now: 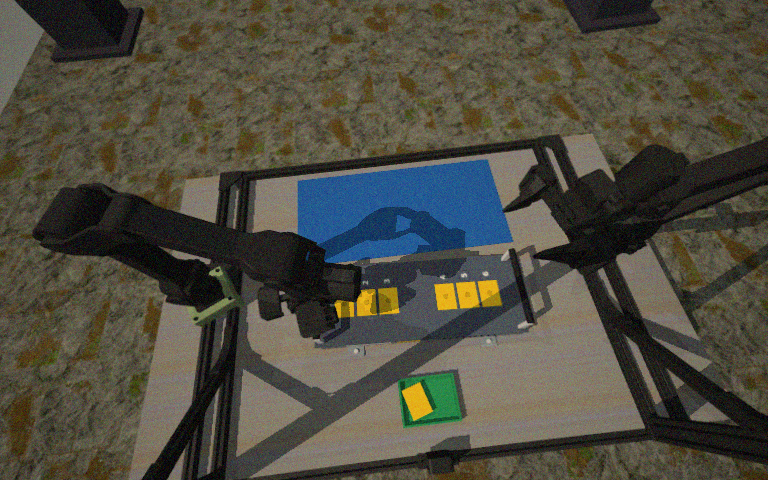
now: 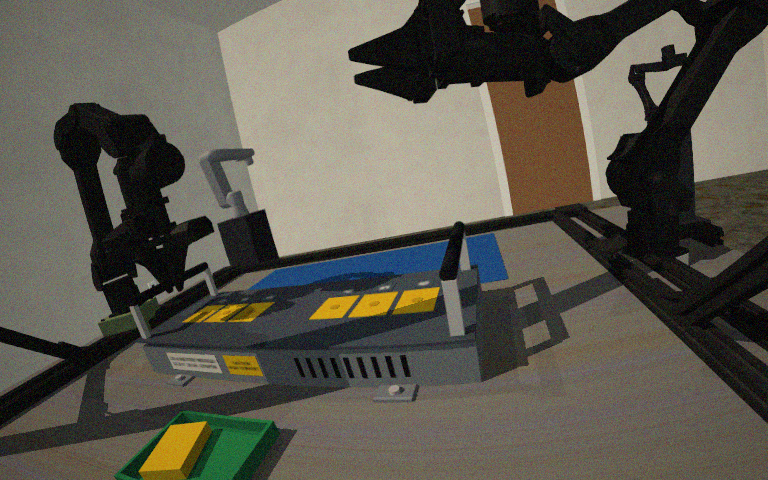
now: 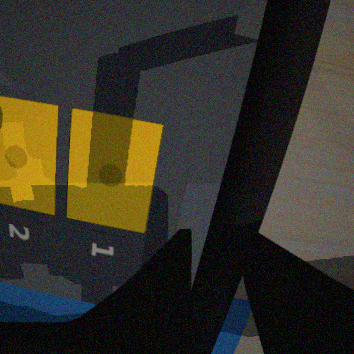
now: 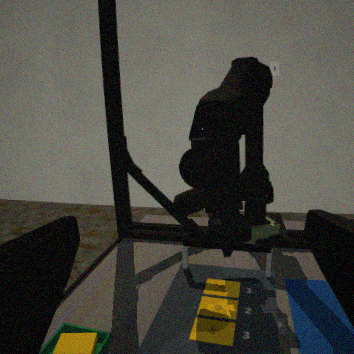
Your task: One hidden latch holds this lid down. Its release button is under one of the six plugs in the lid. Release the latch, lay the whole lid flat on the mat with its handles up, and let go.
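Pixels of known places: left gripper, fingertip midpoint: point(image 2: 176, 291) point(image 3: 215, 239) point(image 4: 225, 253); right gripper, fingertip midpoint: point(image 1: 518, 232) point(image 2: 351, 69) point(image 4: 193, 225); left arm's base at its link origin: point(image 1: 207, 294) point(image 2: 127, 309) point(image 4: 254, 220); right arm's base at its link origin: point(image 2: 654, 252).
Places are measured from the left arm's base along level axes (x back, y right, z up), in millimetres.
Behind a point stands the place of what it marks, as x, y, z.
The grey lid point(image 1: 415, 311) @(-375, 303, 0) point(image 2: 301, 329) @(-410, 351, -1) point(image 3: 197, 105) @(-201, 218, 3) point(image 4: 168, 316) @(-294, 303, 1) lies on its base in front of the blue mat point(image 1: 411, 190) @(-576, 12, -51) point(image 2: 392, 262) @(-588, 36, -51) point(image 4: 309, 302) @(-286, 36, -51). It carries yellow plug squares in two groups of three, such as plug 1 point(image 3: 112, 168) @(-249, 203, 3). My left gripper point(image 1: 327, 316) point(image 3: 215, 239) @(-210, 175, 42) is shut on the lid's black left handle bar point(image 3: 281, 105) @(-184, 220, 66). My right gripper point(image 1: 522, 233) @(-536, 330, 257) point(image 2: 354, 67) @(-536, 330, 257) is open and empty, high above and beyond the right handle point(image 1: 521, 286) @(-578, 392, 58) point(image 2: 453, 252) @(-564, 427, 58).
A green tray point(image 1: 449, 395) @(-339, 479, -48) point(image 2: 239, 443) @(-334, 453, -48) point(image 4: 102, 338) @(-263, 409, -47) holding a loose yellow plug point(image 1: 416, 401) @(-274, 450, -36) point(image 2: 174, 448) @(-276, 454, -36) stands in front of the lid. A black frame point(image 1: 382, 159) @(-564, -118, -38) runs around the table. A grey bracket on a black block point(image 2: 246, 238) stands at the back left.
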